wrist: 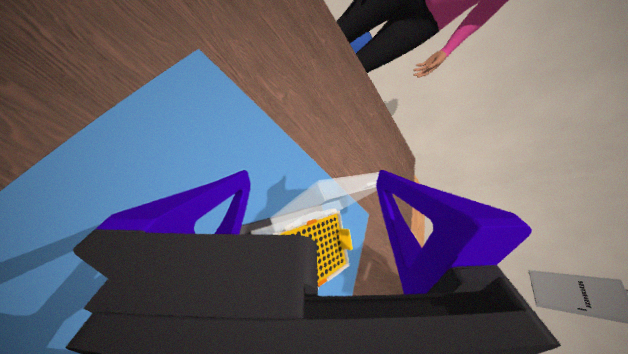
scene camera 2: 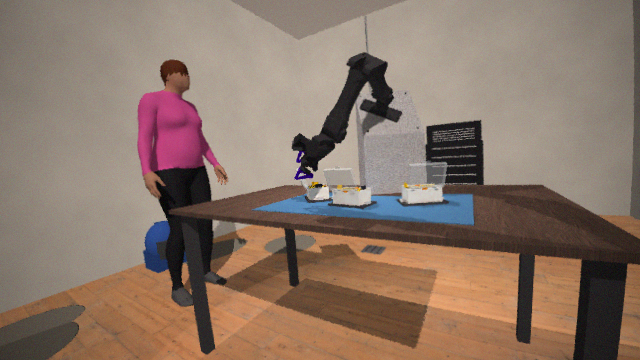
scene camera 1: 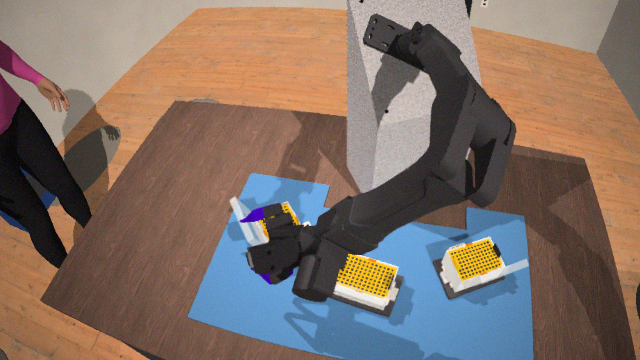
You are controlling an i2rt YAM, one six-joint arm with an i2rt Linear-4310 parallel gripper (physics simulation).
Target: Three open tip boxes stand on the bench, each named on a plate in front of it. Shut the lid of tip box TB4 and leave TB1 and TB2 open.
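Places are measured from the arm's base along level axes (x right, y ahead, z up), in millimetres.
Where they show: gripper, fingertip midpoint: (wrist: 313, 177) (scene camera 2: 296, 170) (scene camera 1: 247, 244); arm's base, origin of the base link: (scene camera 2: 380, 110) (scene camera 1: 408, 47).
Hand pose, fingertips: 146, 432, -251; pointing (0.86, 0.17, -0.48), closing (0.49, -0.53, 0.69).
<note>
Things, the pixels of their top centre, and the offset from my fingertips, as dx, dy, dz. Level surfaces: height alone.
- middle box, middle of its top: (scene camera 1: 367, 269) (scene camera 2: 352, 187) -218, -101, -77
- right box, middle of its top: (scene camera 1: 475, 252) (scene camera 2: 419, 184) -423, -240, -77
- blue mat, its level: dz -143
- brown table, its level: dz -146
TB4, the white tip box at the left with a yellow rack (scene camera 1: 290, 212) (scene camera 2: 318, 193) (wrist: 330, 242), has its translucent lid (scene camera 1: 246, 228) (wrist: 332, 194) standing open on its outer side. My gripper (scene camera 1: 258, 249) (scene camera 2: 297, 169) (wrist: 313, 177) is open and empty, with purple fingers. It is above and beside TB4, near the lid; in the wrist view the lid's far edge lines up with the right fingertip, and contact is unclear. The middle box (scene camera 1: 367, 276) (scene camera 2: 351, 196) and the right box (scene camera 1: 475, 259) (scene camera 2: 422, 194) have lids up. The name plates are hidden or unreadable.
The boxes stand on a blue mat (scene camera 1: 225, 300) (scene camera 2: 460, 212) on a brown table (scene camera 1: 150, 200) (scene camera 2: 525, 210). My forearm passes above the mat and hides part of the middle box. A grey pedestal (scene camera 2: 392, 160) stands behind the table. A person (scene camera 1: 20, 125) (scene camera 2: 170, 130) stands at the left.
</note>
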